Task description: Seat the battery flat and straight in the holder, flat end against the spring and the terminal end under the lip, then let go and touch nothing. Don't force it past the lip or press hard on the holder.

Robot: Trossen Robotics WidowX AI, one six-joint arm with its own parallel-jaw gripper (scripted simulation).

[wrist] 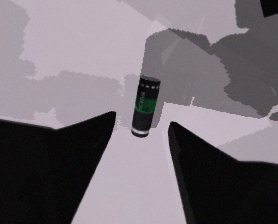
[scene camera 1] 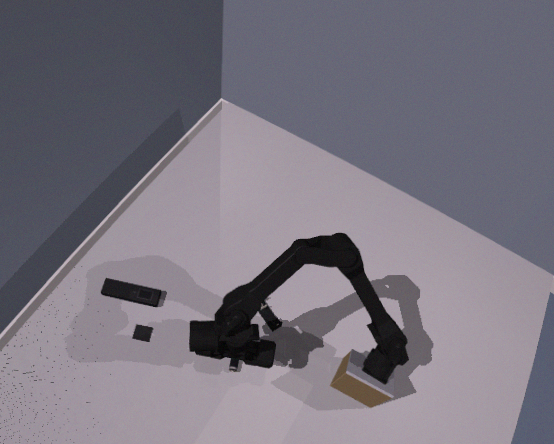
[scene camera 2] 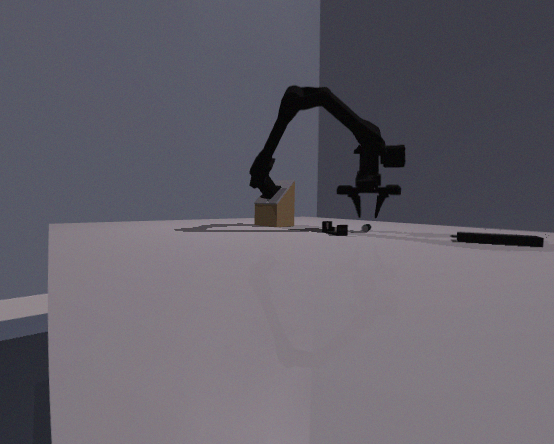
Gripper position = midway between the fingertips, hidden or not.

In view: the gripper [scene camera 2: 367,218] and a battery [wrist: 148,89].
The gripper also shows in the wrist view [wrist: 142,121] and in scene camera 1 [scene camera 1: 234,356].
